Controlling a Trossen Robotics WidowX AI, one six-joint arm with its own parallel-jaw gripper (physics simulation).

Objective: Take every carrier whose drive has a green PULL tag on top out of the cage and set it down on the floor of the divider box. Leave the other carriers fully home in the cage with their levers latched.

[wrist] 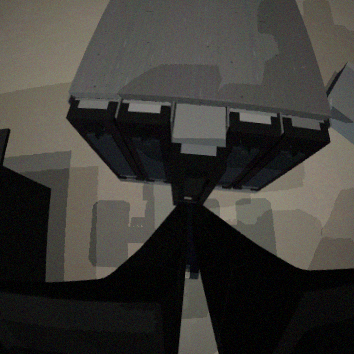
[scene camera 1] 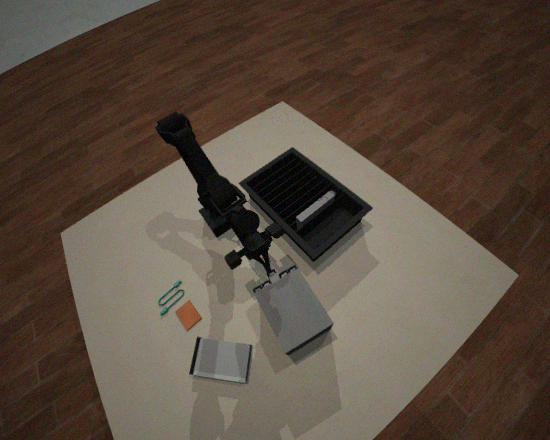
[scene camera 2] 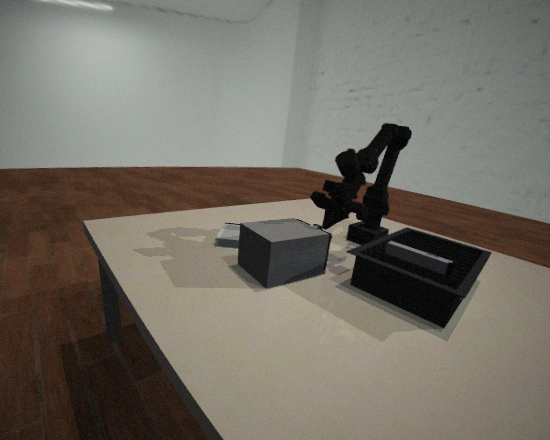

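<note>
The grey cage stands on the table with several dark carriers in its front. The middle carrier sticks partly out, its top plain light grey; the others sit back in line. Its dark lever is swung out toward the arm. My gripper is shut on this lever, just in front of the carrier. No green tag is readable on the carriers. The black divider box holds a light-topped carrier beside its slots.
A flat light tray-like object lies beside the cage. An orange square and a teal cable lie on the table. The divider box stands close to the cage and the arm base.
</note>
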